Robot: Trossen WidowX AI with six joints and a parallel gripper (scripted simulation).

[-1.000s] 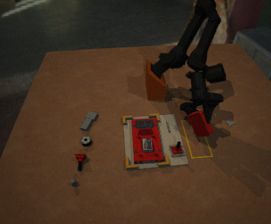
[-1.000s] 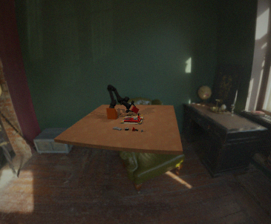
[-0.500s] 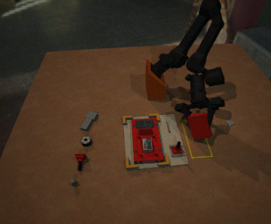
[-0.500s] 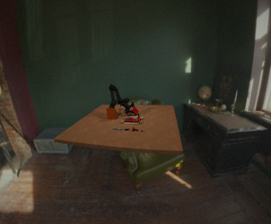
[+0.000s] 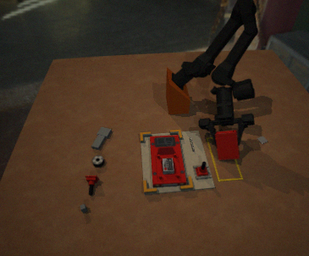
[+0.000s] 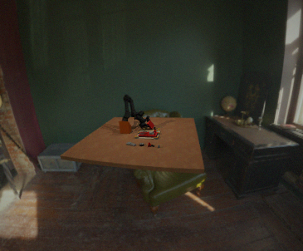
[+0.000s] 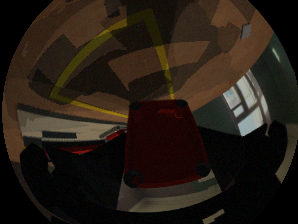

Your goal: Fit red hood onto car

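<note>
Right now the red hood is 10 mm above my gripper tip. Also, from my gripper tip: small grey tile 150 mm to the left, 80 mm behind, 50 mm below; grey engine block 200 mm to the right, 80 mm ahead, 30 mm below; wheel 450 mm to the right, 70 mm ahead, 40 mm below.
</note>
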